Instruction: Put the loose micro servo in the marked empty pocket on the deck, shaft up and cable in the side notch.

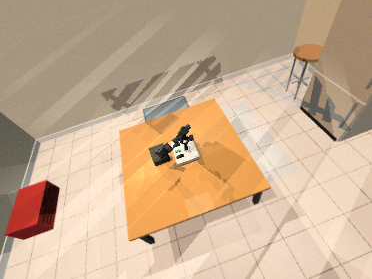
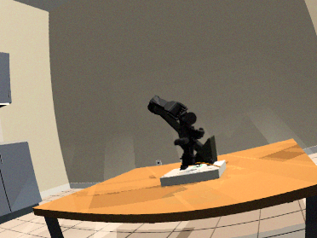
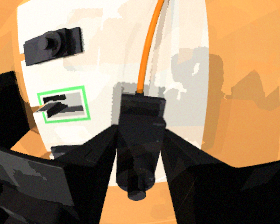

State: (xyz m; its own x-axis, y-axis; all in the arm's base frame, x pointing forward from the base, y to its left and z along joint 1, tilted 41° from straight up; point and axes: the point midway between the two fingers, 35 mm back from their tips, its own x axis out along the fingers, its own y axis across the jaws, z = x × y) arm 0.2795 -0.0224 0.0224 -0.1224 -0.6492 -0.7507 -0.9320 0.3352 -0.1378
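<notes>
My gripper tip is now 1 cm short of the white deck and 10 cm above it.
</notes>
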